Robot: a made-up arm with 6 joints.
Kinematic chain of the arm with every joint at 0, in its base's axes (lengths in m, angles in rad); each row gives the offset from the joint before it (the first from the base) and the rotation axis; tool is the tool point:
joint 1: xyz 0 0 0.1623 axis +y
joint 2: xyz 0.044 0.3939 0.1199 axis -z
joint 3: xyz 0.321 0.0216 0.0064 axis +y
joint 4: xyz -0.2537 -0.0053 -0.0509 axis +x
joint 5: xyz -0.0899 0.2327 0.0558 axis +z
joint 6: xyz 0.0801 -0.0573 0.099 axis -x
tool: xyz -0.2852 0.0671 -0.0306
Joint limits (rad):
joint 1: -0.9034..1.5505
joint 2: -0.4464..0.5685
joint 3: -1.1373..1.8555
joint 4: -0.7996..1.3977
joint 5: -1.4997..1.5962
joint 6: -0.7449..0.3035
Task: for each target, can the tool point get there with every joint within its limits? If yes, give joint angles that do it. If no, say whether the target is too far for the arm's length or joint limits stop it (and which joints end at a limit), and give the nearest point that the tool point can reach.
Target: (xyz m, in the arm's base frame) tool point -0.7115 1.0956 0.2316
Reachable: no: joint limits stop it (at a limit: joint 1, joint 2, joint 6) | nearest point -0.4490 0.8257 0.3496 | short by 0.395 m
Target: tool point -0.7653 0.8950 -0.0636
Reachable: no: joint limits stop it (at a limit: joint 1, joint 3, joint 4, joint 6) | nearest point -0.4328 0.8206 -0.0321 | short by 0.342 m
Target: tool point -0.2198 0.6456 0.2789
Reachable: yes | joints 0.6403 -0.3321 -0.4174 -0.0818 -0.3001 -0.1462
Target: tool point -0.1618 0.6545 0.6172
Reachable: yes | joints -0.2411 -0.0002 0.1585 0.6604 -0.9194 0.1435
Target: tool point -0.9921 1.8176 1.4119
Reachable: no: too far | nearest point -0.2908 0.9633 0.7862 | short by 1.270 m
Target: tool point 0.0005 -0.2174 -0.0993
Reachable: no: joint limits stop it (at a limit: joint 2, joint 3, joint 4, joint 5, joint 6) | nearest point 0.0004 0.1739 -0.0530 | short by 0.394 m
